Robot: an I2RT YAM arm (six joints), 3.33 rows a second.
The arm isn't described. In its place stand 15 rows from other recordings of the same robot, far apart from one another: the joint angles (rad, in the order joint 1, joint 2, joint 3, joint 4, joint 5, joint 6), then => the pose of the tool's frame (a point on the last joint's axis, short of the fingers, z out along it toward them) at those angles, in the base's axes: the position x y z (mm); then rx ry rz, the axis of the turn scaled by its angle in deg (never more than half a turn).
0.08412 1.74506 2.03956 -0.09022 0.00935 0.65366 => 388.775 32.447 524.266 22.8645 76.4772 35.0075
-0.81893 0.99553 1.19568 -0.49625 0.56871 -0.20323 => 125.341 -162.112 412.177 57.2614 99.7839 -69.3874
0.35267 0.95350 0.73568 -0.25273 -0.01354 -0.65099 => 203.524 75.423 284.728 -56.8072 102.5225 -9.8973
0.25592 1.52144 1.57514 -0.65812 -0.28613 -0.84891 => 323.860 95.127 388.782 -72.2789 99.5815 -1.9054
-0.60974 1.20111 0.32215 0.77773 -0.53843 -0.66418 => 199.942 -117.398 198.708 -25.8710 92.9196 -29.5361
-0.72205 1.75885 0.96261 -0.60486 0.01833 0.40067 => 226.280 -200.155 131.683 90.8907 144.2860 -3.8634
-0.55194 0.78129 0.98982 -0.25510 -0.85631 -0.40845 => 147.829 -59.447 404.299 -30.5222 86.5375 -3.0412
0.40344 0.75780 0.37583 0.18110 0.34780 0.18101 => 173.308 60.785 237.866 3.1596 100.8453 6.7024
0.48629 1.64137 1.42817 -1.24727 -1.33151 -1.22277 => 248.917 170.707 301.710 -95.2716 75.9341 86.7643
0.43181 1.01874 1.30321 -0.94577 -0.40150 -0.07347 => 161.399 89.694 399.060 -44.3602 120.8475 36.8115
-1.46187 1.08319 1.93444 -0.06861 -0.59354 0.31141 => 29.147 -83.371 643.532 13.9863 54.1978 -47.4243
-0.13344 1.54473 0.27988 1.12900 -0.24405 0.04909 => 250.577 -24.957 147.161 -1.4983 97.6613 8.3263
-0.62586 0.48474 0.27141 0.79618 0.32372 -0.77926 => 97.528 -84.465 302.595 13.9497 63.0576 -81.8625
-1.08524 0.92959 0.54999 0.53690 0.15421 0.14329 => 97.700 -196.862 307.112 54.7378 64.3970 -50.5247
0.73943 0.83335 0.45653 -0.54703 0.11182 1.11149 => 119.638 103.740 187.275 30.3007 145.8848 34.8842
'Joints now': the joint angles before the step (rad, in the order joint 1, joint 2, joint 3, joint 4, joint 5, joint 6). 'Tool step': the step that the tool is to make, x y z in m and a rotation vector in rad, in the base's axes. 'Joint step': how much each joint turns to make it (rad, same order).
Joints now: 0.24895 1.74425 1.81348 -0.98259 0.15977 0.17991
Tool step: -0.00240 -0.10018 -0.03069 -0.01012 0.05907 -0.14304
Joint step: -0.27942 -0.06085 -0.18245 0.07530 -0.07792 -0.11271
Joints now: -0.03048 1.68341 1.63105 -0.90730 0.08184 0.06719
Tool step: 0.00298 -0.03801 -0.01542 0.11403 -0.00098 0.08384
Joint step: -0.12413 0.02027 -0.03657 0.04465 -0.21201 -0.10604
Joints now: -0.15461 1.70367 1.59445 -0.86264 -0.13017 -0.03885
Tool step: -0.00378 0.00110 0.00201 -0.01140 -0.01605 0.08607
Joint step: -0.00279 -0.01593 -0.01215 0.00190 -0.04310 -0.07912
